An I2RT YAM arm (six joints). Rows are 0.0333 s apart.
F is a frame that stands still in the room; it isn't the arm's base.
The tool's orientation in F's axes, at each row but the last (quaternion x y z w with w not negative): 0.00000, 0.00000, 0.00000, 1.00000; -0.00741, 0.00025, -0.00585, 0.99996; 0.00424, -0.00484, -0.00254, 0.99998; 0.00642, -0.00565, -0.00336, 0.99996; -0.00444, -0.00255, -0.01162, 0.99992; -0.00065, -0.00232, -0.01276, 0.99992; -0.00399, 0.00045, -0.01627, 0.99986; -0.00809, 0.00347, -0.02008, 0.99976; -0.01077, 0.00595, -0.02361, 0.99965; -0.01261, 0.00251, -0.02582, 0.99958
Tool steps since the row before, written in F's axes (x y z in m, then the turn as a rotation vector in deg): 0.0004, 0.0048, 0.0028, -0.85, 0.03, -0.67; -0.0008, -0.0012, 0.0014, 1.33, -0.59, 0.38; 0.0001, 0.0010, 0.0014, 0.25, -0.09, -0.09; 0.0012, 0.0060, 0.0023, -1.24, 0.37, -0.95; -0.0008, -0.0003, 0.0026, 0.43, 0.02, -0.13; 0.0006, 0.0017, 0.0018, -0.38, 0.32, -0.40; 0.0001, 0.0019, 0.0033, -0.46, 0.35, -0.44; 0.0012, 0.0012, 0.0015, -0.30, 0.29, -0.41; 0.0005, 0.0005, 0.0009, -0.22, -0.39, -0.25; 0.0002, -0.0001, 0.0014, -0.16, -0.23, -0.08
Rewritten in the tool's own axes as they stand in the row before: 0.0004, 0.0048, 0.0028, -0.85, 0.03, -0.67; -0.0008, -0.0012, 0.0014, 1.34, -0.58, 0.37; 0.0001, 0.0010, 0.0014, 0.25, -0.09, -0.09; 0.0012, 0.0060, 0.0022, -1.25, 0.35, -0.94; -0.0008, -0.0003, 0.0026, 0.43, 0.03, -0.13; 0.0006, 0.0017, 0.0018, -0.39, 0.31, -0.40; 0.0000, 0.0019, 0.0033, -0.47, 0.34, -0.44; 0.0011, 0.0012, 0.0015, -0.31, 0.28, -0.41; 0.0005, 0.0005, 0.0009, -0.20, -0.39, -0.26; 0.0002, -0.0001, 0.0014, -0.15, -0.24, -0.09
